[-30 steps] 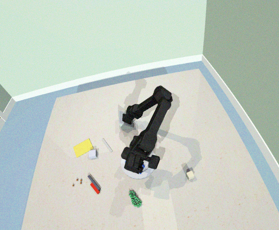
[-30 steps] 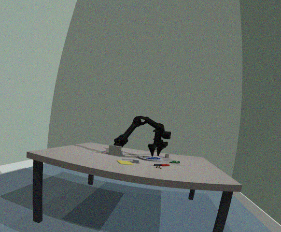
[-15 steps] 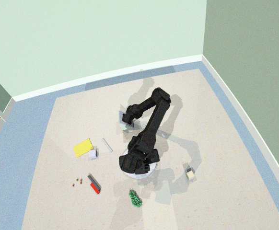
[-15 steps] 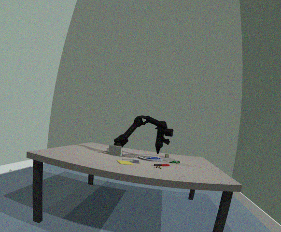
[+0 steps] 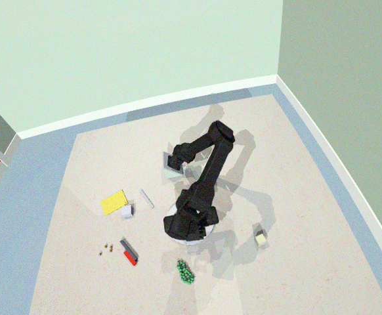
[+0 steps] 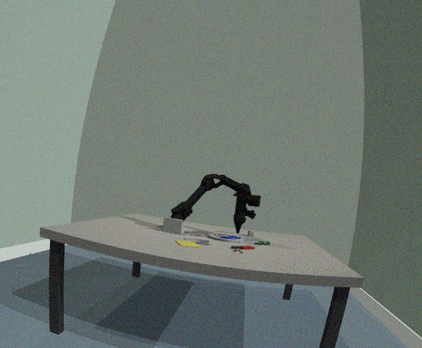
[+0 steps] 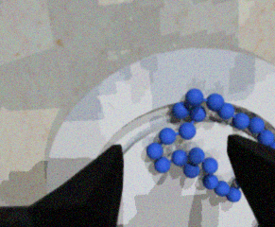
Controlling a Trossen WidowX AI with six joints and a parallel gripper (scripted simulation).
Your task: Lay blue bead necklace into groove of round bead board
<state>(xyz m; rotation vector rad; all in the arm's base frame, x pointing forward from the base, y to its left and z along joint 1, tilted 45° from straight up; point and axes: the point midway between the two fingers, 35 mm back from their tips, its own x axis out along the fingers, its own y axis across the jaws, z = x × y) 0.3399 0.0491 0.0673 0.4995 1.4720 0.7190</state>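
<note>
The round bead board lies 60 mm behind my gripper tip, 30 mm below it and 20 mm to the right of it. From my gripper tip the other things lie so: grey tool 270 mm to the right, 70 mm ahead, 40 mm below; cream cube 240 mm to the left, 60 mm ahead, 20 mm below; stick 220 mm to the right, 190 mm behind, 40 mm below.
</note>
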